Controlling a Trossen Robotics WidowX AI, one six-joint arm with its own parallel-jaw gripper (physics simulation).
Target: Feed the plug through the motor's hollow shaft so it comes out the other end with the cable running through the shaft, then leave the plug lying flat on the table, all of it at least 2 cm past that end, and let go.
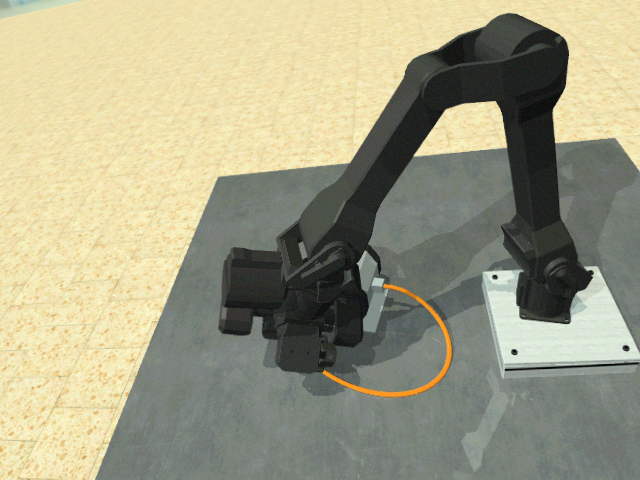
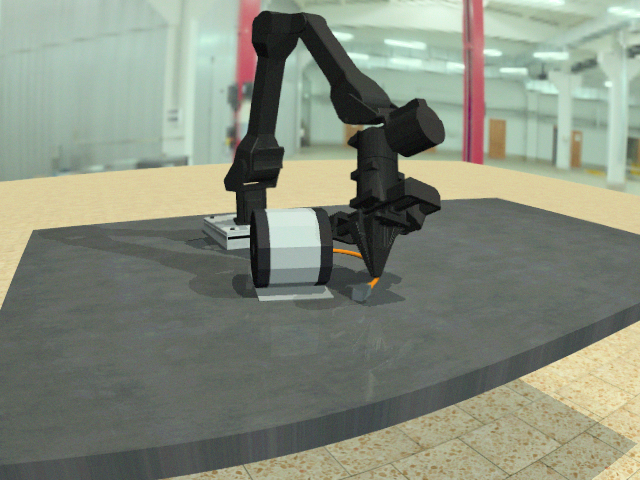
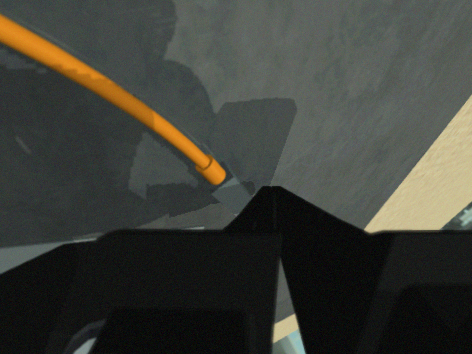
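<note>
The orange cable loops from beside the motor's right end to the grey plug, which lies on the dark table next to that end. My gripper points straight down. Its shut tips stand just over the cable's end by the plug, with nothing between the fingers.
The arm's light metal base plate sits behind the motor. The dark table top ends in a curved front edge. Beyond it is tan floor.
</note>
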